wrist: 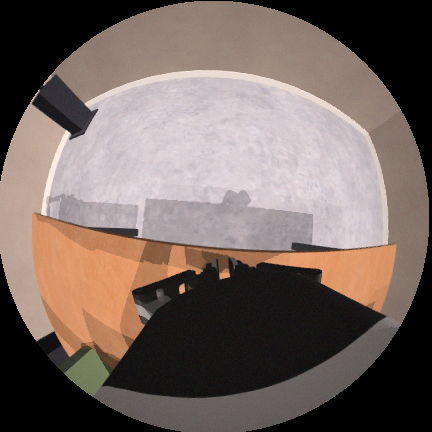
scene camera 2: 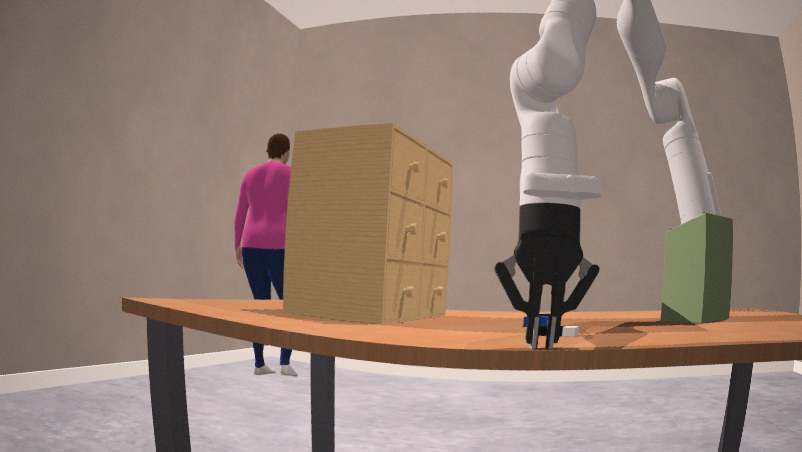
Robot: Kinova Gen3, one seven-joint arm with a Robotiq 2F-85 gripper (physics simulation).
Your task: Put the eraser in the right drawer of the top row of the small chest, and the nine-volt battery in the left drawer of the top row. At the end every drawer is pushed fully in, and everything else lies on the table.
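Frame: origin at the arm's base, x ahead, y left, z up, level; centimetres.
Where they show: gripper, fingertip midpoint: [wrist: 223, 265] [scene camera 2: 541, 348]; arm's base at its link origin: [scene camera 2: 700, 223].
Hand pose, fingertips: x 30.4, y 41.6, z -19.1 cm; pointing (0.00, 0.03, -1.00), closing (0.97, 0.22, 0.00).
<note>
Each offset is from my fingertips to the top centre of the thing. "spot": to the spot under its first point. Level surfaces: height alone.
The small chest @(dx +36.6, dy -37.6, dz +32.1 cm) [scene camera 2: 342, 224] stands at the left in the scene view. Its top-row left drawer @(spot: dx +27.5, dy -26.0, dz +24.5 cm) [scene camera 2: 402, 174] and right drawer [scene camera 2: 433, 193] are pushed in. My gripper [scene camera 2: 543, 343] [wrist: 223, 265] points down, nearly shut, its tips low by the table's front edge; I see nothing held between the tips in the wrist view. A blue object [scene camera 2: 527, 321] and a small white block @(dx -0.8, dy -15.8, dz +1.3 cm) [scene camera 2: 570, 331] show behind and beside the fingers in the scene view, apart from the tips. The fingers partly hide them, so I cannot tell which is the eraser or the battery.
A green block [scene camera 2: 682, 269] [wrist: 86, 372] stands at the right of the wooden table @(dz +0.0 cm) [scene camera 2: 482, 340] [wrist: 80, 280]. The table's front edge runs close past the fingertips. Another white arm [scene camera 2: 687, 168] rises behind the green block. A person [scene camera 2: 268, 204] stands behind the chest.
</note>
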